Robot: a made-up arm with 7 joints.
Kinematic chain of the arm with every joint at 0, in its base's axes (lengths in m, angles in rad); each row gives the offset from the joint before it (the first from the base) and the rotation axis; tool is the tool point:
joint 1: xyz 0 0.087 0 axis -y
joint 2: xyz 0 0.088 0 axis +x
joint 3: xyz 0 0 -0.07 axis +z
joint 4: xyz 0 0 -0.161 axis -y
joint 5: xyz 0 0 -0.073 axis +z
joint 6: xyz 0 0 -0.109 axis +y
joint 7: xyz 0 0 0 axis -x
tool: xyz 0 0 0
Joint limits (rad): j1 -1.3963..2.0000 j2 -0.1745..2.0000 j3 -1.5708..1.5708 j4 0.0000..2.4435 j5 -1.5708..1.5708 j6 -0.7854..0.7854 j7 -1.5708..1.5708
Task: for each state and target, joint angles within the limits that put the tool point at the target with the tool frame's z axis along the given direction. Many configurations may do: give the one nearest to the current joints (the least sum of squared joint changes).
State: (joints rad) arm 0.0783 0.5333 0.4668 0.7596 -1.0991 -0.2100 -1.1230
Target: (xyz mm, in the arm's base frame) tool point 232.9 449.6 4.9 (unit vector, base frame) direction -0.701 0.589 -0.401
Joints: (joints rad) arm 0.8606 1.0498 -0.0878 1.0314 -1.5708 -0.7454 -0.8278
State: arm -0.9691 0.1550 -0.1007 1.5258 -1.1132 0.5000 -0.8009
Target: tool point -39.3 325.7 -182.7 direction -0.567 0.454 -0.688
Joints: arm -1.0644 0.3638 0.6039 1.9210 -1.4915 0.5000 -1.5708
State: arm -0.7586 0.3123 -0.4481 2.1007 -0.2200 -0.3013 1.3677
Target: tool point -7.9 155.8 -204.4 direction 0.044 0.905 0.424
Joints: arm -0.8448 0.1957 -0.3044 2.1253 -0.5270 -0.1473 1.1485
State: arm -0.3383 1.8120 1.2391 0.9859 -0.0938 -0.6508 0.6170
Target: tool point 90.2 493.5 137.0 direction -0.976 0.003 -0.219
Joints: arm -0.2973 1.5910 1.2743 1.0497 -0.1482 -0.6207 0.6766
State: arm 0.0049 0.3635 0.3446 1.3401 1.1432 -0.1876 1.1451
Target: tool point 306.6 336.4 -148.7 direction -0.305 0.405 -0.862
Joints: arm 0.7188 0.3873 0.2288 0.8470 1.1391 -0.1956 1.3957
